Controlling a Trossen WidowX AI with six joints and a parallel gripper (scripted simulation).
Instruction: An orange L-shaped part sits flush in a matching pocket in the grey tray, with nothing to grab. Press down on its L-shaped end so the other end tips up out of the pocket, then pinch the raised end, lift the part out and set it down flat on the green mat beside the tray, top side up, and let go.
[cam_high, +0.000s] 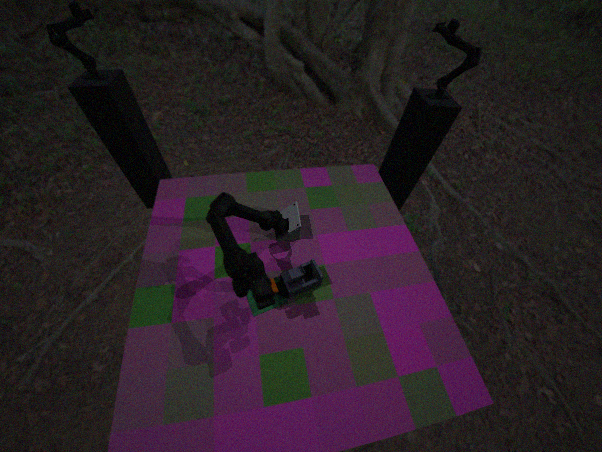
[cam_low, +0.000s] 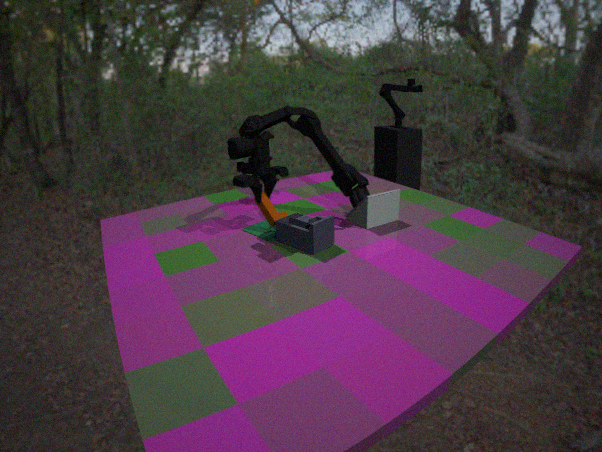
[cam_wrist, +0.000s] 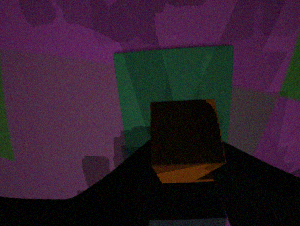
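Right now the green mat is 110 mm below my gripper tip, 20 mm to the left of it and 10 mm behind it. From my gripper tip the other things lie so: orange L-shaped part 30 mm below, 20 mm to the left, 20 mm behind.
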